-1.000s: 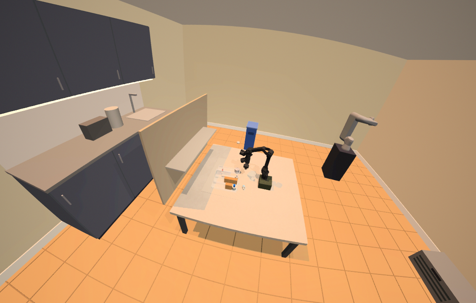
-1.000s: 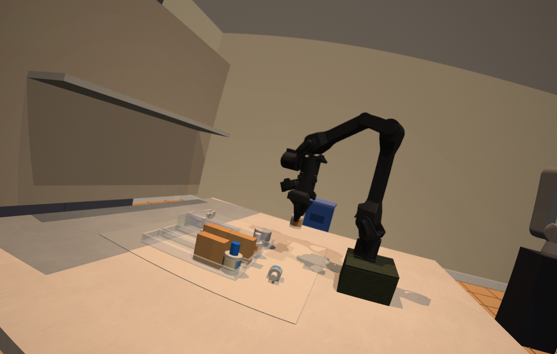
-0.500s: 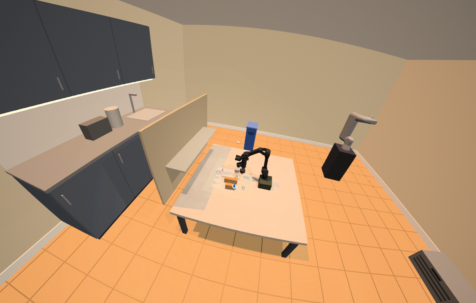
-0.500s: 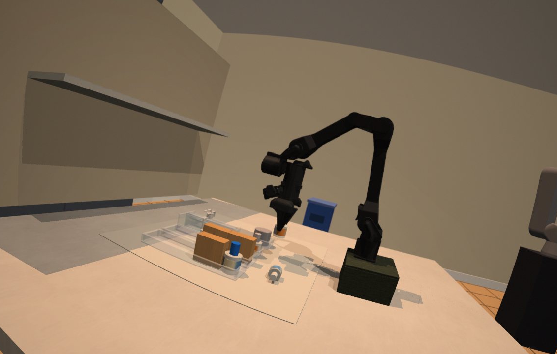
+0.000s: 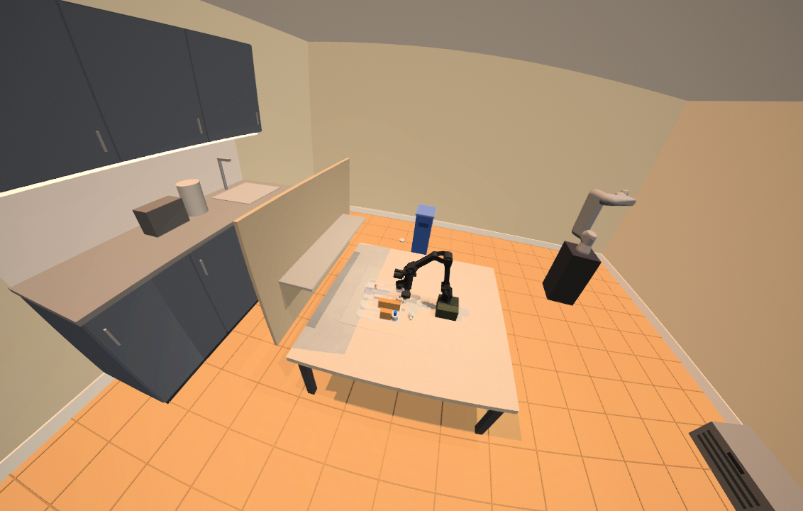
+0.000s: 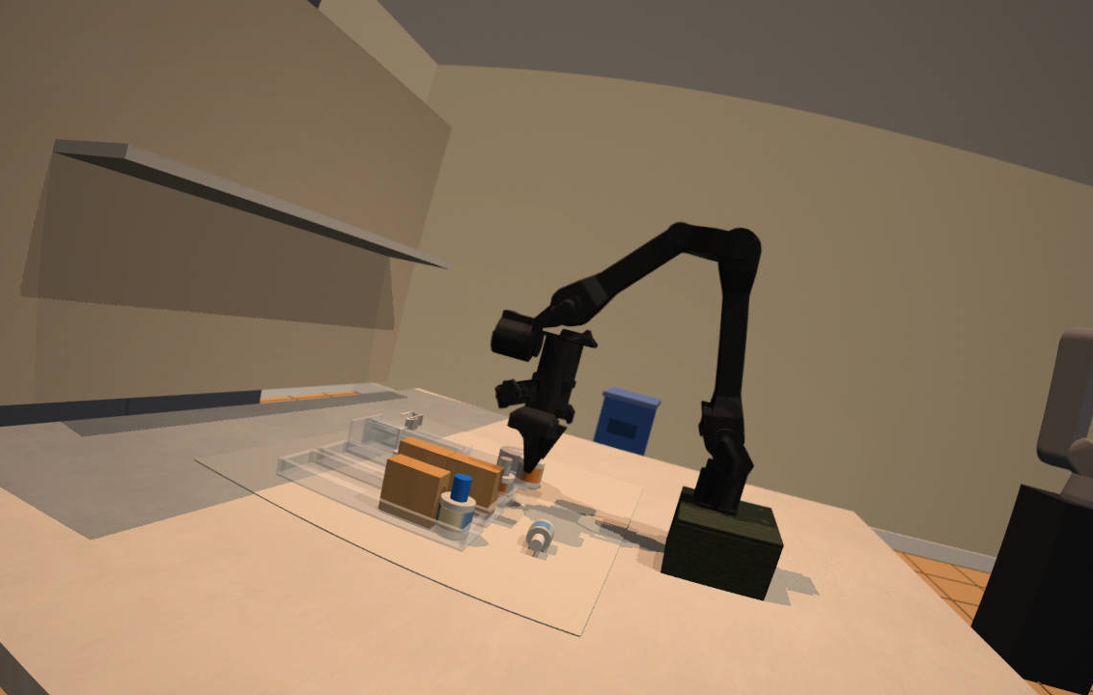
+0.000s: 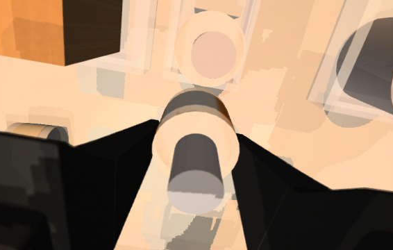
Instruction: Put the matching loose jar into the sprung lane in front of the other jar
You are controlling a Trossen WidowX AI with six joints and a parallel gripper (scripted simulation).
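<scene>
My gripper tip is 12 cm to the left of the grey jar, 7 cm short of it and 4 cm above it. The rest, counted from my gripper tip: shelf 55 cm ahead, 30 cm above, 2 cm to the left.
</scene>
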